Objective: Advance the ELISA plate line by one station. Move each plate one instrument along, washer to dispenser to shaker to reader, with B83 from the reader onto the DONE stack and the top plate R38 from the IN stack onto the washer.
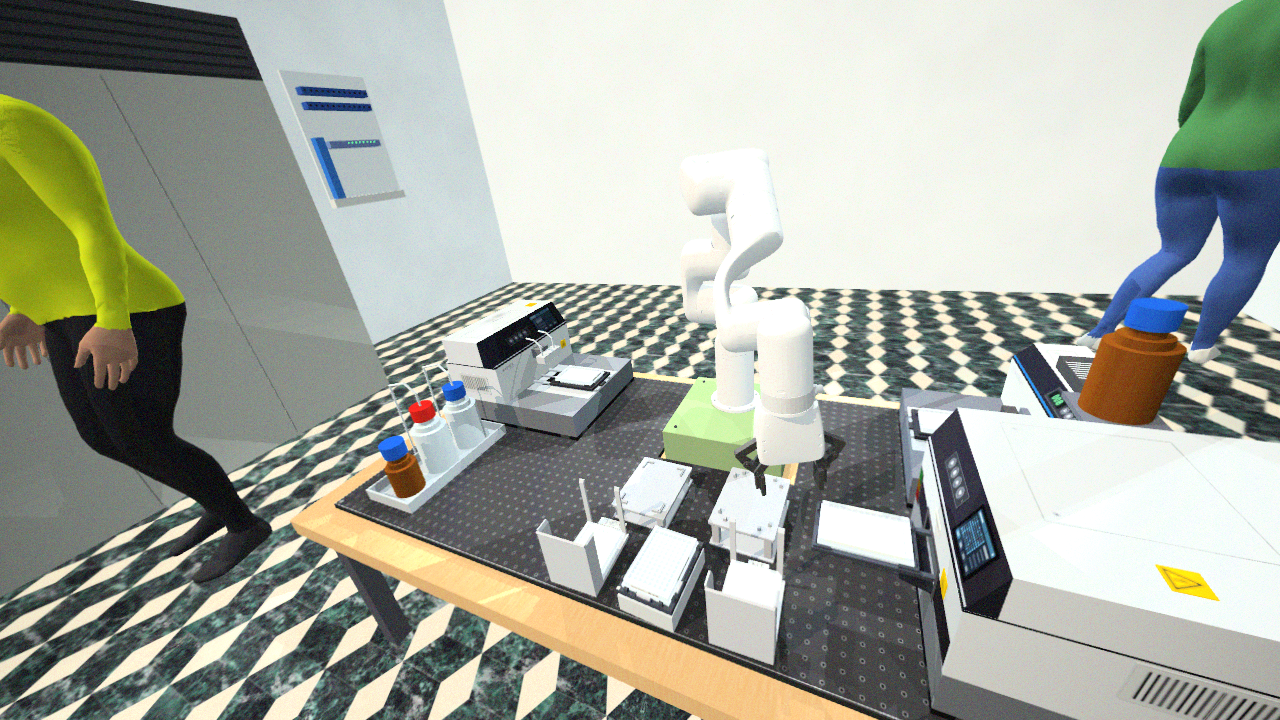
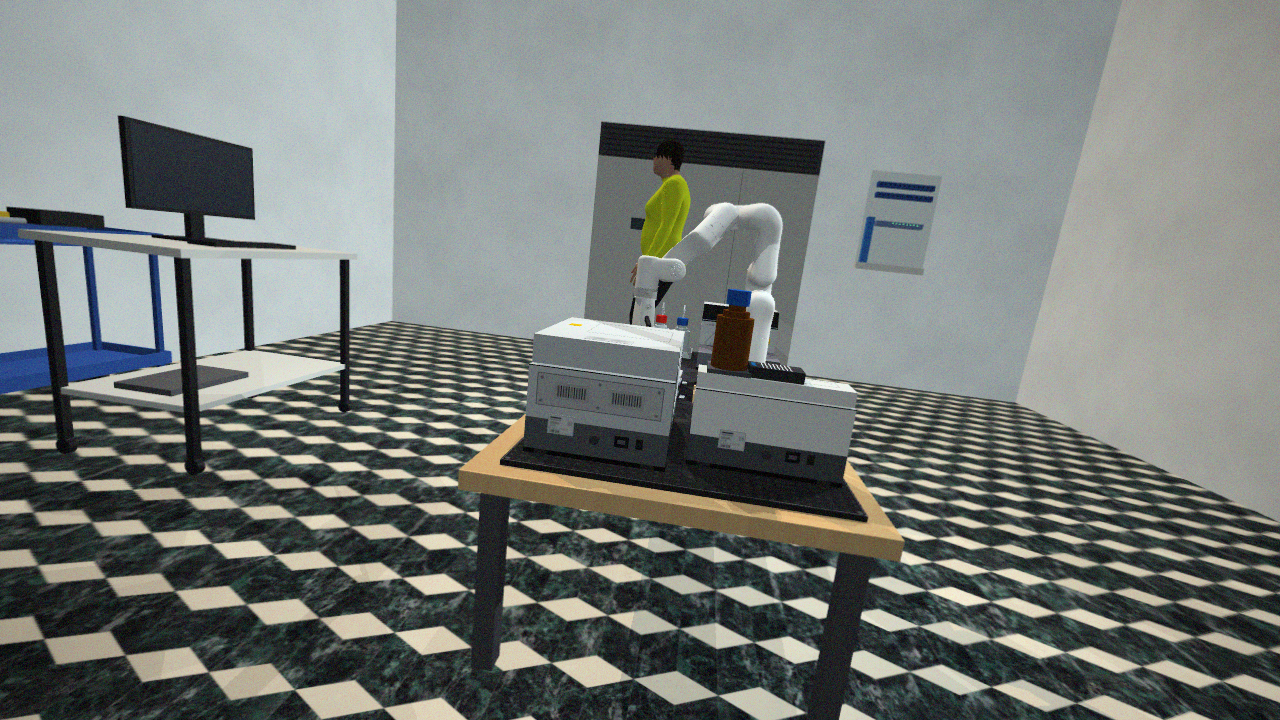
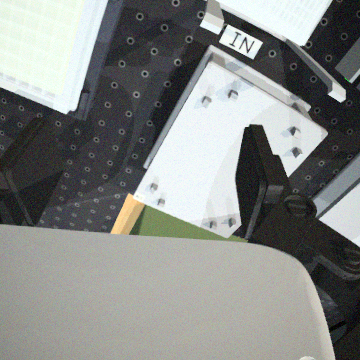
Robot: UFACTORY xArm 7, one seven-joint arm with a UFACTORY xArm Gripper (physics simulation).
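Places are measured from the arm's base along level axes (x right, y up, z back), in millimetres.
Where they show: gripper, between the fingertips: (image 1: 790, 487) (image 3: 145, 146); arm's base, origin of its link: (image 1: 735, 400).
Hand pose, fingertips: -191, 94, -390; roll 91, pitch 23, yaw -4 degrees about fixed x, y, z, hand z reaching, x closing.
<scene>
Each offset is from my fingertips to the top centre of the thing, as dx, dy, dz. "spot": to the spot under its first point.
My gripper (image 1: 792, 476) (image 3: 145, 146) is open and empty. It hangs low beside the pegged white platform {+79, -99, +75} (image 1: 750, 504) (image 3: 200, 150), one finger over that platform and the other over the dark mat. A pale yellow plate {-113, -37, -13} (image 1: 866, 532) (image 3: 40, 45) lies on the extended tray of the large right instrument. A white plate {spot: +57, -144, -75} (image 3: 280, 12) sits in the IN stack holder {+40, -41, -124} (image 1: 744, 608), next to the IN label. Another plate {+188, -99, -129} (image 1: 662, 565) lies on the small front unit. A plate {+667, -62, +374} (image 1: 577, 376) lies on the back left instrument, and one {-284, -65, +378} (image 1: 930, 420) shows partly at the back right. Plate codes are unreadable.
A second white holder {+342, -41, -123} (image 1: 572, 559) with upright posts and another white platform {+290, -125, +74} (image 1: 656, 490) stand left of the gripper. The large instrument {-399, +102, -10} (image 1: 1118, 510) (image 2: 604, 385) is at the right. A bottle tray (image 1: 447, 474) is far left. An amber bottle {spot: -444, +142, +231} (image 1: 1129, 376) (image 2: 733, 340) stands at the back right.
</scene>
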